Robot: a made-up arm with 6 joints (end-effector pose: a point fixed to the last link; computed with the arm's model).
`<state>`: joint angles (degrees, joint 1 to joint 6).
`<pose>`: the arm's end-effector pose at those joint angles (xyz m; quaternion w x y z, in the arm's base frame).
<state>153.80 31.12 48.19 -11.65 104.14 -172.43</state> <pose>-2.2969 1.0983 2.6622 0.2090 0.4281 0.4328 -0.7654</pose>
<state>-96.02 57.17 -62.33 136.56 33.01 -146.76</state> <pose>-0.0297 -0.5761 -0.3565 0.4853 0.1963 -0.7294 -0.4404</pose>
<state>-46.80 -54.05 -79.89 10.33 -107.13 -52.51</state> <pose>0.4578 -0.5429 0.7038 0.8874 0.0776 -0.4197 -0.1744</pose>
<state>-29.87 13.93 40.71 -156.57 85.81 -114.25</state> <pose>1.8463 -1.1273 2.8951 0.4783 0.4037 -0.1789 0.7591</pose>
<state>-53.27 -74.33 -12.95 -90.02 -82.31 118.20</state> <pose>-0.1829 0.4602 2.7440 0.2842 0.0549 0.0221 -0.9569</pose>
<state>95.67 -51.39 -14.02 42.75 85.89 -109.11</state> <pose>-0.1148 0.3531 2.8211 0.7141 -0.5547 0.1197 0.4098</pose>
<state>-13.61 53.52 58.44 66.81 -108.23 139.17</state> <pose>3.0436 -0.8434 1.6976 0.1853 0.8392 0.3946 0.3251</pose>
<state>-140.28 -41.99 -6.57 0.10 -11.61 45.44</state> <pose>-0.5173 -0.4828 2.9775 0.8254 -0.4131 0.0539 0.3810</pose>
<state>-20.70 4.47 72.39 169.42 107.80 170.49</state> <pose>0.8575 -0.3630 3.7023 0.3046 0.1562 -0.7571 0.5564</pose>
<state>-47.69 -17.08 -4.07 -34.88 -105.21 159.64</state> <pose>1.1134 -1.0391 2.4858 0.2971 -0.4835 -0.0612 -0.8211</pose>
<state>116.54 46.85 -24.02 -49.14 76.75 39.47</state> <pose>-0.8522 1.9115 -0.0001 0.4771 -0.3071 0.4398 -0.6962</pose>
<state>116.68 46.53 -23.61 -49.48 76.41 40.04</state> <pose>-0.8631 1.9229 0.0160 0.4767 -0.3064 0.4407 -0.6962</pose>
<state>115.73 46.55 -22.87 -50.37 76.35 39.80</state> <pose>-0.8375 1.9548 0.0262 0.4641 -0.3024 0.4522 -0.6991</pose>
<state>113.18 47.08 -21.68 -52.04 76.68 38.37</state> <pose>-0.7554 2.0135 0.0264 0.4336 -0.2926 0.4785 -0.7053</pose>
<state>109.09 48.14 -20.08 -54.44 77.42 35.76</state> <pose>-0.6134 2.0897 0.0149 0.3857 -0.2747 0.5181 -0.7123</pose>
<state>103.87 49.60 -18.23 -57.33 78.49 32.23</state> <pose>-0.4212 2.1651 -0.0070 0.3258 -0.2473 0.5660 -0.7157</pose>
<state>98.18 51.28 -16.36 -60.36 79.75 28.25</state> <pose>-0.2019 2.2210 -0.0371 0.2623 -0.2115 0.6145 -0.7133</pose>
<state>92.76 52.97 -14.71 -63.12 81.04 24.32</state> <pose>0.0127 2.2480 -0.0719 0.2043 -0.1721 0.6566 -0.7054</pose>
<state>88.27 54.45 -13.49 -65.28 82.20 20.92</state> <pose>0.1923 2.2490 -0.1065 0.1589 -0.1357 0.6879 -0.6951</pose>
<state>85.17 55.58 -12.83 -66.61 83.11 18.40</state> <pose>0.3154 2.2347 -0.1372 0.1297 -0.1092 0.7070 -0.6866</pose>
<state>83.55 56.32 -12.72 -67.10 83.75 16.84</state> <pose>0.3780 2.2162 -0.1618 0.1163 -0.0951 0.7155 -0.6822</pose>
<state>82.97 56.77 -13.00 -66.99 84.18 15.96</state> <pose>0.3985 2.1981 -0.1815 0.1136 -0.0907 0.7173 -0.6814</pose>
